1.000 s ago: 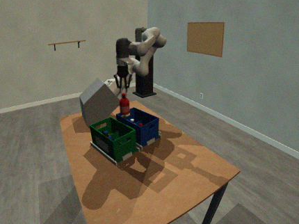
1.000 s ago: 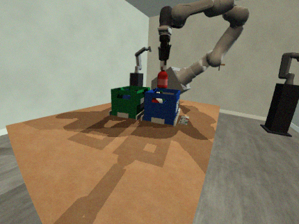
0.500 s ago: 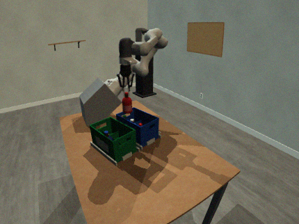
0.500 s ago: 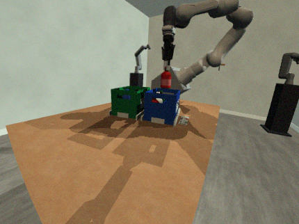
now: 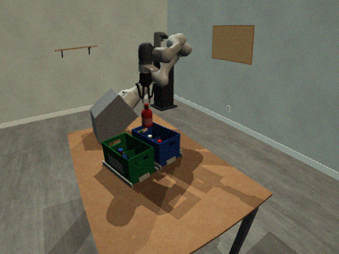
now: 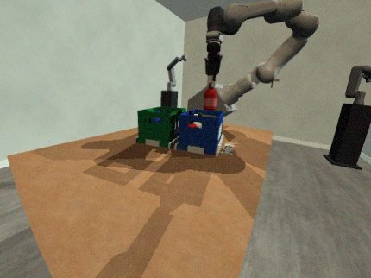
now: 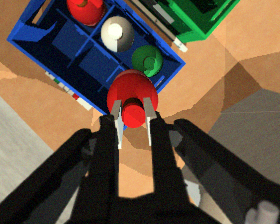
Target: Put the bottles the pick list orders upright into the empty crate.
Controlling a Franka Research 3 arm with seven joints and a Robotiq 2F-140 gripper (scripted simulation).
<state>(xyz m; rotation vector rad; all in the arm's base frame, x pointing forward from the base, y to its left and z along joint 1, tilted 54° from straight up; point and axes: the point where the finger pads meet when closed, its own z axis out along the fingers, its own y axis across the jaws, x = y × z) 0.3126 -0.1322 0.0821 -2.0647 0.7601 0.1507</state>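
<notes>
My hand is 260 mm above the green bottle, 60 mm to the left of it and 10 mm short of it. From my hand the other things lie so: white bottle 260 mm below, 100 mm ahead, 40 mm to the right; green crate 260 mm below, 230 mm to the right, 130 mm ahead; blue crate 260 mm below, 90 mm ahead.
</notes>
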